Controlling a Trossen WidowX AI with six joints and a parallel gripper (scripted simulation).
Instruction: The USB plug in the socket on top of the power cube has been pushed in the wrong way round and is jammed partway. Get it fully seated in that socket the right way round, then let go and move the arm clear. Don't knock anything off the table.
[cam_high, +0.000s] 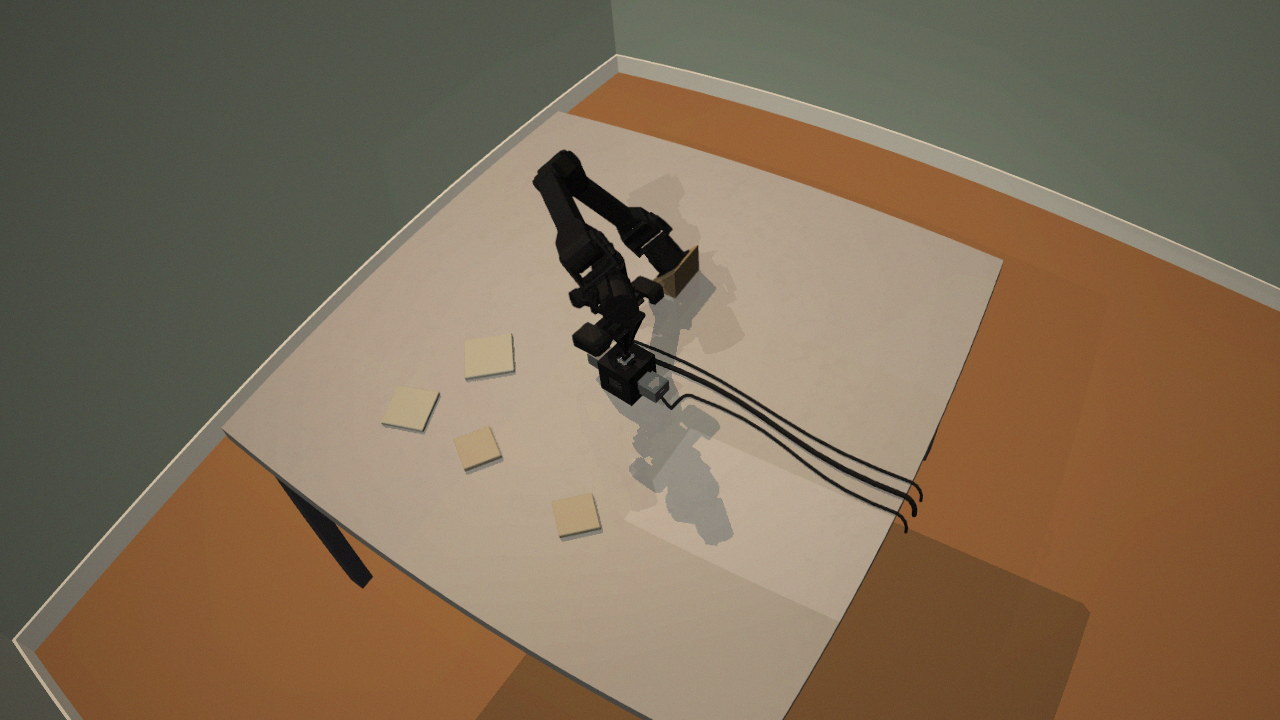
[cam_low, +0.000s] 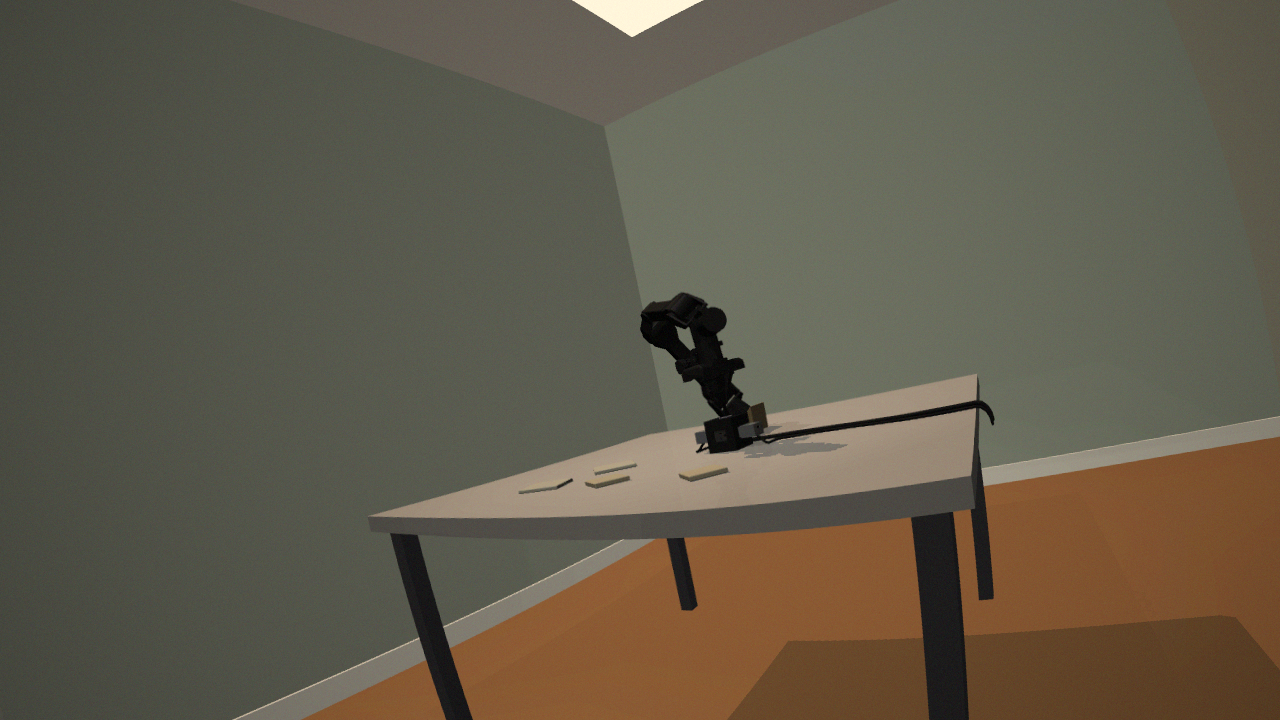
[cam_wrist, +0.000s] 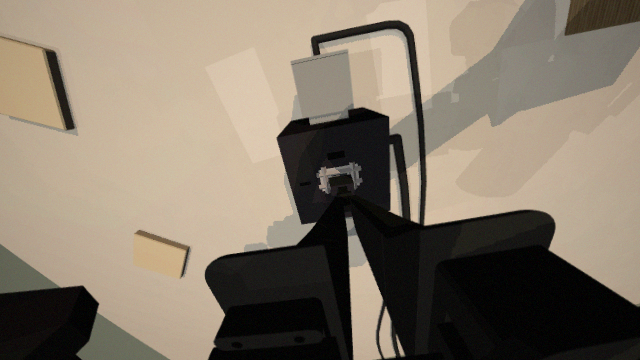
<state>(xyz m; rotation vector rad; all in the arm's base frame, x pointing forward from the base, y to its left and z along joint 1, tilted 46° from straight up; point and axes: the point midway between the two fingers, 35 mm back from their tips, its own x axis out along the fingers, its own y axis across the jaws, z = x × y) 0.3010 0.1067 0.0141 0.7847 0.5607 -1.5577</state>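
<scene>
My gripper tip is 20 mm above the dark USB plug. Also, from my gripper tip: socket (40 mm below).
</scene>
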